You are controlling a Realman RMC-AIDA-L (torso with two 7-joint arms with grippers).
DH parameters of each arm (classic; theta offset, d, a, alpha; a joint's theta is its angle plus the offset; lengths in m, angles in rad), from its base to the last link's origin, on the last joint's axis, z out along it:
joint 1: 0 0.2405 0 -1.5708
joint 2: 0 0 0 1.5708
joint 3: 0 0.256 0 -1.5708
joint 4: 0 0 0 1.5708
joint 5: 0 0.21 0 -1.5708
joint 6: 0 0 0 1.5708
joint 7: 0 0.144 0 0
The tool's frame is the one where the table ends.
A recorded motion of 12 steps. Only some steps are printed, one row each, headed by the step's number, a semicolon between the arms.
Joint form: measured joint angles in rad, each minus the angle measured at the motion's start. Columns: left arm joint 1, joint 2, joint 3, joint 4, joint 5, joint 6, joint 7; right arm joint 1, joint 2, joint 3, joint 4, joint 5, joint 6, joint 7.
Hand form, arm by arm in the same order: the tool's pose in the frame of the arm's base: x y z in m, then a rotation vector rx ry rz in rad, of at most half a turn. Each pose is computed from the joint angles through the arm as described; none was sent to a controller.
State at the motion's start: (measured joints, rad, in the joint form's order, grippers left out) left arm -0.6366 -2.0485 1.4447 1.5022 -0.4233 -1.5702 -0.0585; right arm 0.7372 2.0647 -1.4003 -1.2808 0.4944 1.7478 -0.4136
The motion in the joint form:
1: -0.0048 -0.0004 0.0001 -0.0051 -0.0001 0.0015 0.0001; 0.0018 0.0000 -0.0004 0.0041 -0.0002 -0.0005 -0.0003
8: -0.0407 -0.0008 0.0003 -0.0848 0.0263 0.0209 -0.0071; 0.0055 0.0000 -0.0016 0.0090 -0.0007 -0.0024 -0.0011
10: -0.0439 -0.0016 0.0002 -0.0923 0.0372 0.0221 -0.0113; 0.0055 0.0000 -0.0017 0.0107 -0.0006 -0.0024 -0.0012
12: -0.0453 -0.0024 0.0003 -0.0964 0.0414 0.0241 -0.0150; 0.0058 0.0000 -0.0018 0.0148 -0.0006 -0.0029 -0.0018
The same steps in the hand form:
1: -0.1507 0.3695 0.0256 -2.1120 -1.3498 0.3218; 0.1633 0.3517 -0.0003 -2.5549 1.0928 -0.7321
8: -0.1564 0.3770 0.0194 -2.0860 -1.3661 0.3662; 0.1629 0.3522 -0.0009 -2.5560 1.0899 -0.7348
10: -0.1578 0.3779 0.0193 -2.0746 -1.3677 0.3740; 0.1632 0.3521 -0.0011 -2.5561 1.0915 -0.7362
12: -0.1583 0.3784 0.0190 -2.0689 -1.3705 0.3753; 0.1639 0.3520 -0.0015 -2.5563 1.0945 -0.7390

